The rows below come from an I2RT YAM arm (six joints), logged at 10 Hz.
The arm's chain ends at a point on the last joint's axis. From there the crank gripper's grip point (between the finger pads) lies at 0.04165 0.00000 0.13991 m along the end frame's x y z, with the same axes.
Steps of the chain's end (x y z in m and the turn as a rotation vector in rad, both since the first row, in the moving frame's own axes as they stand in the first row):
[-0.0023 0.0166 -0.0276 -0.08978 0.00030 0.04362]
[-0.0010 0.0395 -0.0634 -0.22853 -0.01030 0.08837]
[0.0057 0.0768 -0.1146 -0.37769 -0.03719 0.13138]
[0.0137 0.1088 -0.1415 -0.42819 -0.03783 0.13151]
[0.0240 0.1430 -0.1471 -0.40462 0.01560 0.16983]
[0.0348 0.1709 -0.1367 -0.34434 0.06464 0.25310]
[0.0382 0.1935 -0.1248 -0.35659 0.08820 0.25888]
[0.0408 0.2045 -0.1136 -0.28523 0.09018 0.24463]
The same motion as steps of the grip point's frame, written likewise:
[-0.0026 0.0310 -0.0283 -0.08978 0.00030 0.04362]
[-0.0040 0.0748 -0.0670 -0.22853 -0.01030 0.08837]
[-0.0032 0.1335 -0.1241 -0.37769 -0.03719 0.13138]
[0.0043 0.1720 -0.1538 -0.42819 -0.03783 0.13151]
[0.0208 0.2047 -0.1604 -0.40462 0.01560 0.16983]
[0.0362 0.2285 -0.1496 -0.34434 0.06464 0.25310]
[0.0422 0.2531 -0.1395 -0.35659 0.08820 0.25888]
[0.0469 0.2544 -0.1249 -0.28523 0.09018 0.24463]

